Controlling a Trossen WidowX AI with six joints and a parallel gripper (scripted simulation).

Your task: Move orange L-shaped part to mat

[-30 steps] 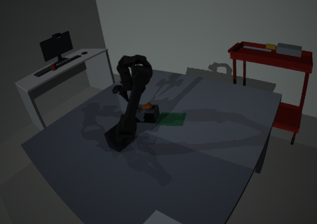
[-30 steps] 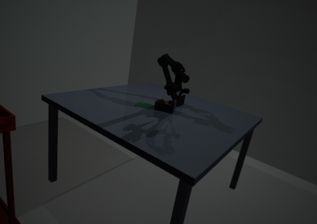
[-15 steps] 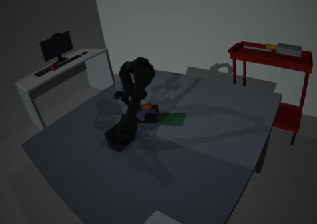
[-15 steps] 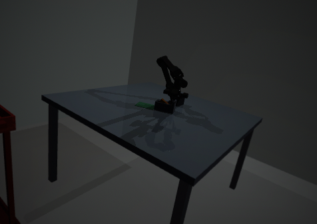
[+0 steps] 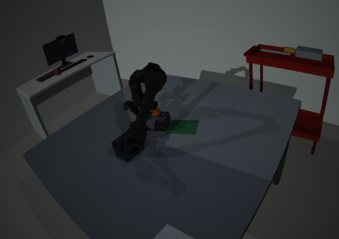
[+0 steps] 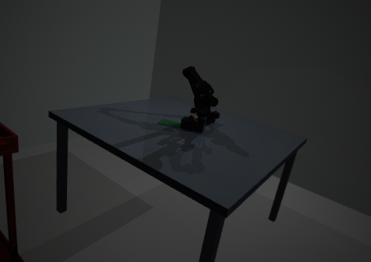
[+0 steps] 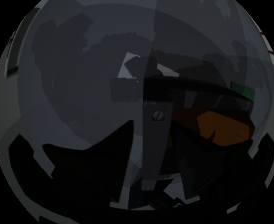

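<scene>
Right now the orange L-shaped part is 40 mm to the right of my gripper tip and 10 mm ahead of it. From my gripper tip the other things lie so: green mat (210 mm to the right, 70 mm ahead, 60 mm below).
</scene>
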